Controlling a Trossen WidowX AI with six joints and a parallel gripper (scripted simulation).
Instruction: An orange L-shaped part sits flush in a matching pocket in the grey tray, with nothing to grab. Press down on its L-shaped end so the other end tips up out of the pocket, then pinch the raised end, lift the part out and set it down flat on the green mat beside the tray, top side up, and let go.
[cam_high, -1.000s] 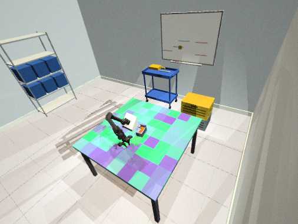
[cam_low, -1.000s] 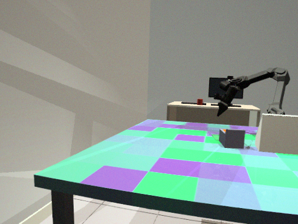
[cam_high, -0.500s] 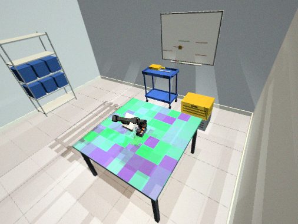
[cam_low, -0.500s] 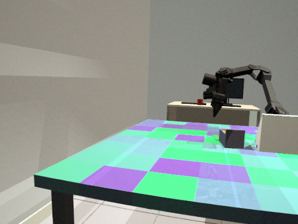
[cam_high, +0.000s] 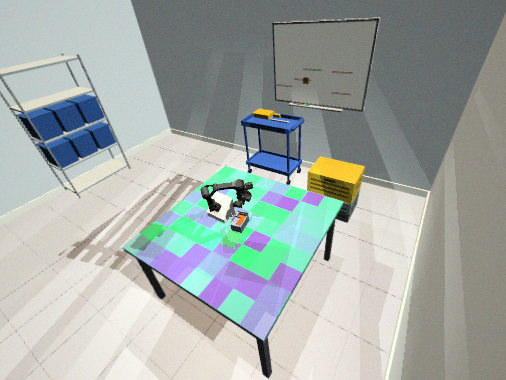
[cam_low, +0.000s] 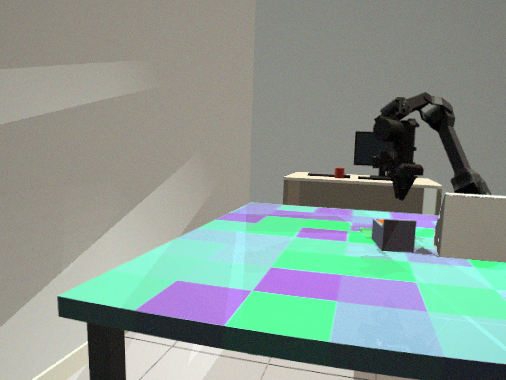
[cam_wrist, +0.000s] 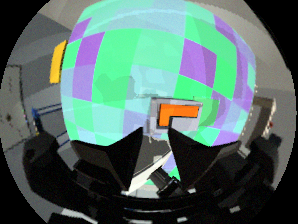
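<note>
The orange L-shaped part lies 100 mm below my gripper tip, 60 mm to the right of it and 10 mm ahead of it. From my gripper tip the other things lie so: green mat (210 mm to the right, 160 mm below, 60 mm ahead).
</note>
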